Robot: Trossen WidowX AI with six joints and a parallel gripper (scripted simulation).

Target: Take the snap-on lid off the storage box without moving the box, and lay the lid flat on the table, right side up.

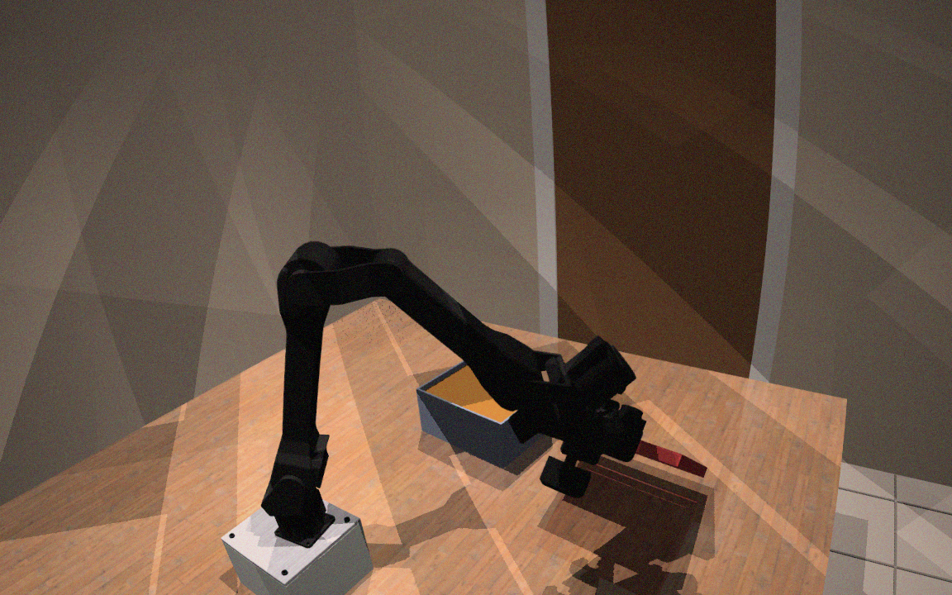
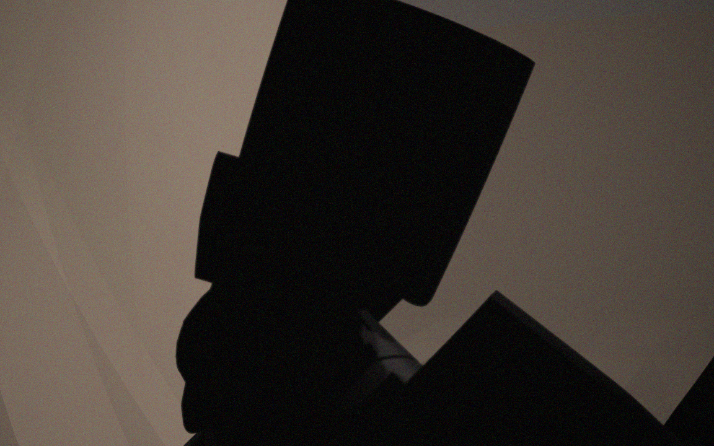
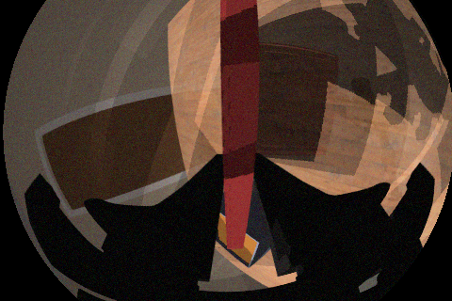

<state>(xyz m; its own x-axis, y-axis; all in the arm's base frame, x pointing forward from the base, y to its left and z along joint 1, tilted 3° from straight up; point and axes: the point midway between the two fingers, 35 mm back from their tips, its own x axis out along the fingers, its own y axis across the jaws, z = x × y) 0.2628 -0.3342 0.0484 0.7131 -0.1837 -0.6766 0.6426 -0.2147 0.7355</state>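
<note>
Right now the red lid is 6 cm ahead of my gripper tip, 2 cm to the right of it and 5 cm below it. Round my gripper tip: grey-blue storage box 15 cm ahead, 27 cm to the left, 10 cm below.
</note>
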